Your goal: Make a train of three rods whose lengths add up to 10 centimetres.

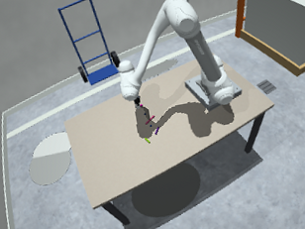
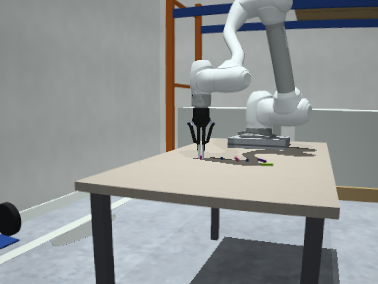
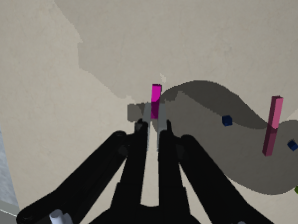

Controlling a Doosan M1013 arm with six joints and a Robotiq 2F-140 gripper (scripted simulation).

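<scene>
Now: the purple rod 50 mm behind my hand, 280 mm to the left of it and 30 mm below it. Round my hand: lime rod 40 mm ahead, 320 mm to the left, 30 mm below; pink rod 40 mm behind, 160 mm to the left, 30 mm below.
</scene>
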